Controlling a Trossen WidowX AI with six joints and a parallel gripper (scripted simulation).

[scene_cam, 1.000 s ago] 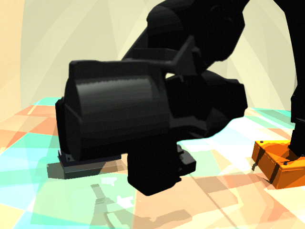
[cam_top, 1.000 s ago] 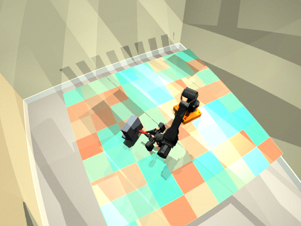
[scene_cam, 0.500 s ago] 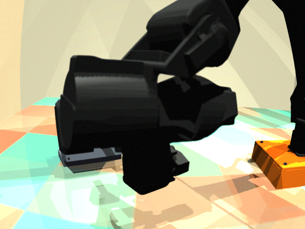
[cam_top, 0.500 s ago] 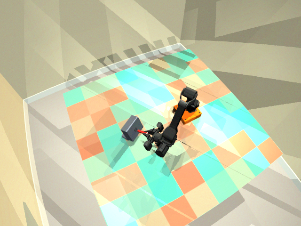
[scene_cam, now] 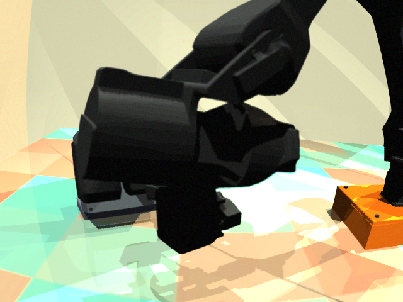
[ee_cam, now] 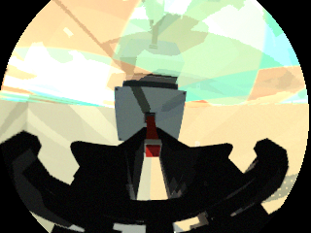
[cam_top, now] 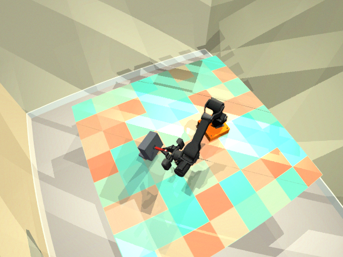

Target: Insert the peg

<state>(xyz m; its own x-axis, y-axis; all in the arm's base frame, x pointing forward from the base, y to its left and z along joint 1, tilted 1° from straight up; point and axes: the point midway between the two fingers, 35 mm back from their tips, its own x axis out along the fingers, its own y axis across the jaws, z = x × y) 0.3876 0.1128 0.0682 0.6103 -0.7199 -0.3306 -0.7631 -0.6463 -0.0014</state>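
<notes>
Now: gripper tip 10 mm past the red square peg, 10 mm to the right of it and 10 mm below it. Also, from my gripper tip: grey sloped panel 50 mm ahead, 60 mm to the right, 30 mm below.
</notes>
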